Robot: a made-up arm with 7 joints.
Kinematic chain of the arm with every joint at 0, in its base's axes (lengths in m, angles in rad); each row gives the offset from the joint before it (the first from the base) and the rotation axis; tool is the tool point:
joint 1: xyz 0 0 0.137 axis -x
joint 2: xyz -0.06 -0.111 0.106 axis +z
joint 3: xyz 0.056 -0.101 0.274 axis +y
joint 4: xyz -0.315 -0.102 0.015 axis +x
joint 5: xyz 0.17 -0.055 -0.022 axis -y
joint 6: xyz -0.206 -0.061 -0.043 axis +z
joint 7: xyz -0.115 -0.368 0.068 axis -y
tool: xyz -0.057 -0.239 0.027
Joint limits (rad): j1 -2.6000..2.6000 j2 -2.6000..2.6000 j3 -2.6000..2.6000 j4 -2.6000..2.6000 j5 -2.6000..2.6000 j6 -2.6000..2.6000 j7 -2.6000..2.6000
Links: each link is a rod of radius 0.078 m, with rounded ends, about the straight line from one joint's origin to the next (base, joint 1, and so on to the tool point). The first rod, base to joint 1, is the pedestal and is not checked.
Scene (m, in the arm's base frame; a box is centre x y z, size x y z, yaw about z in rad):
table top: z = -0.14
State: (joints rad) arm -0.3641 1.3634 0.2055 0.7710 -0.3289 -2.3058 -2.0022
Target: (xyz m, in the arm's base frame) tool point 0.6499 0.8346 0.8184
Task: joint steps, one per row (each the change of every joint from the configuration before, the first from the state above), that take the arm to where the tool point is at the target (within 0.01 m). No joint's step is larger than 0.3 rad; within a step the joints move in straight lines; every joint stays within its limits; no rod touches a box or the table.
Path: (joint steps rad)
1: 0.2451 0.0958 0.1116 0.0373 -0.1214 0.1185 0.0051
2: 0.2450 0.0957 0.1116 0.0373 -0.1214 0.1185 0.0051
3: 0.2451 0.0958 0.1116 0.0373 -0.1214 0.1185 0.0051
4: 0.2451 0.0958 0.1116 0.0372 -0.1214 0.1185 0.0051
5: 0.2451 0.0958 0.1117 0.0373 -0.1214 0.1186 0.0051

